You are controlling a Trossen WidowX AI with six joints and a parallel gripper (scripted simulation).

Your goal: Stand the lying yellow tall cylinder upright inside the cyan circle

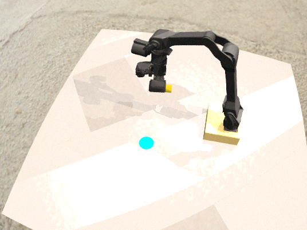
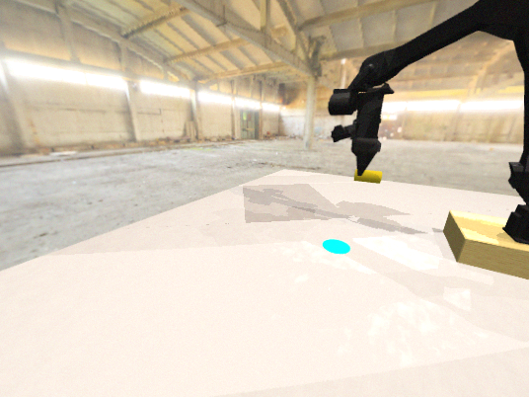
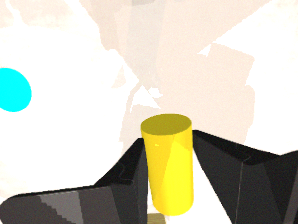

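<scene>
Right now my gripper tip is 20 mm past the yellow tall cylinder. The rest, counted from my gripper tip: cyan circle 10 mm ahead, 190 mm to the left, 130 mm below.
</scene>
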